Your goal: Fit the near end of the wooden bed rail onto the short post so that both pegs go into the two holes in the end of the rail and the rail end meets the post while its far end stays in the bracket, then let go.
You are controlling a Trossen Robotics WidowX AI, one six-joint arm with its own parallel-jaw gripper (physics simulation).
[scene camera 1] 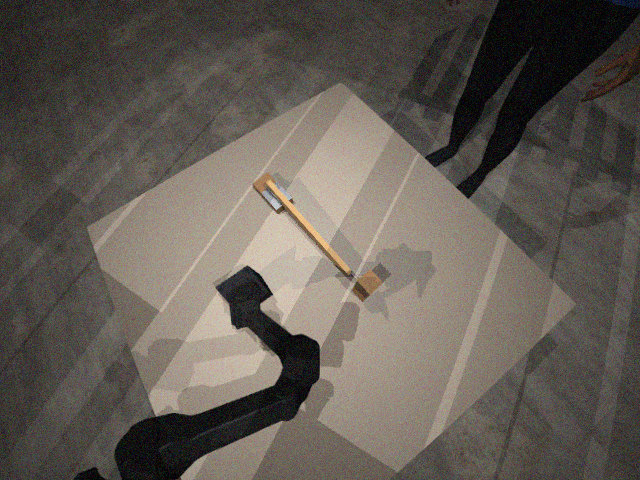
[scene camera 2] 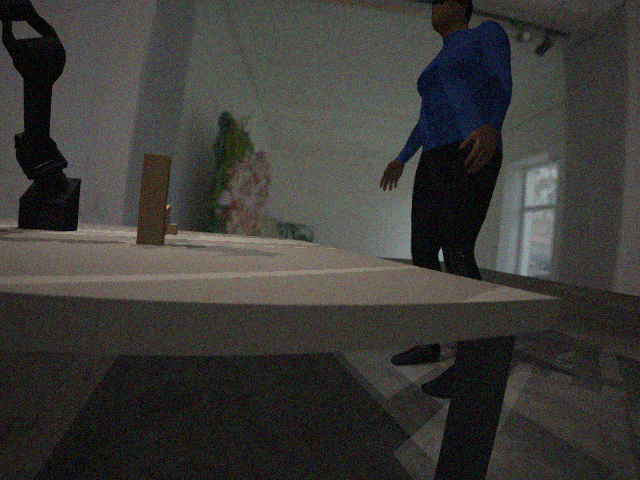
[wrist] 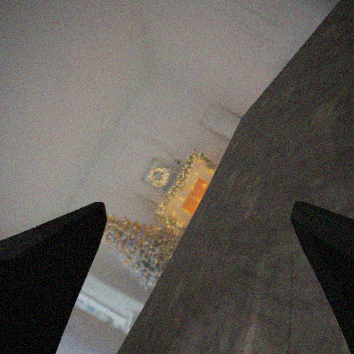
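Seen in the pictures: gripper, fingertip midpoint: (wrist: 200, 212); arm's base, origin of the base link: (scene camera 1: 247, 291) (scene camera 2: 52, 191).
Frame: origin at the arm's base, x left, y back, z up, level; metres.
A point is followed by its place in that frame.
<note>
The wooden bed rail (scene camera 1: 312, 233) @(x 0.003, y -0.277, z -0.024 m) is a thin light bar. In scene camera 1 its far end lies between the grey plates of the bracket (scene camera 1: 272, 200) @(x 0.223, y -0.272, z -0.065 m). Its near end is beside the short brown post (scene camera 1: 369, 282) @(x -0.245, y -0.265, z 0.079 m), with what looks like a narrow gap; pegs and holes are too small to tell. In scene camera 2 the post (scene camera 2: 154, 198) @(x -0.270, y -0.269, z -0.008 m) stands upright and hides most of the rail. My gripper (wrist: 200, 212) @(x -0.352, y 0.331, z 0.467 m) is open and empty in the wrist view, its black fingers wide apart, facing away from the rail and post. Its fingers cannot be made out in the scene cameras.
My arm's black base (scene camera 1: 245, 287) @(x -0.016, y -0.014, z 0.078 m) (scene camera 2: 49, 205) @(x -0.033, y -0.005, z -0.038 m) stands on the pale table (scene camera 1: 465, 361) @(x -0.615, y -0.333, z -0.101 m) (scene camera 2: 310, 281) @(x -0.627, y -0.449, z -0.101 m), left of the post. The arm (scene camera 1: 227, 423) @(x -0.248, y 0.076, z 0.367 m) bends back toward the bottom left in scene camera 1. A person in blue (scene camera 2: 460, 93) stands beyond the table edge.
</note>
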